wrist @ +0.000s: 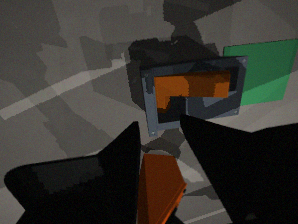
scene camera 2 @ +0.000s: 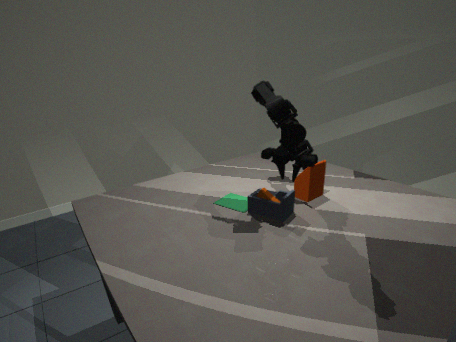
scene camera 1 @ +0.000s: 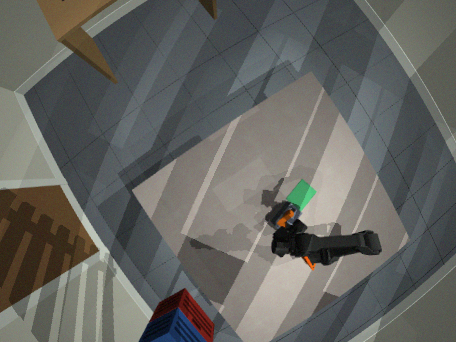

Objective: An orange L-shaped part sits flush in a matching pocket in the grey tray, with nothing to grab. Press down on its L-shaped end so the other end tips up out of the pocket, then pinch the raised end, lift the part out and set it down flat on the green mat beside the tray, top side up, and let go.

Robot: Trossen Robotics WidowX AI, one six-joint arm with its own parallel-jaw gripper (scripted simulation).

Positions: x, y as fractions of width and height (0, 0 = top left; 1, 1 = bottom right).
Labels:
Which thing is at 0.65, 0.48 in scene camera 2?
My gripper.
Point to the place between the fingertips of my gripper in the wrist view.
0.54, 0.55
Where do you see an orange L-shaped part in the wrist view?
At 0.70, 0.37

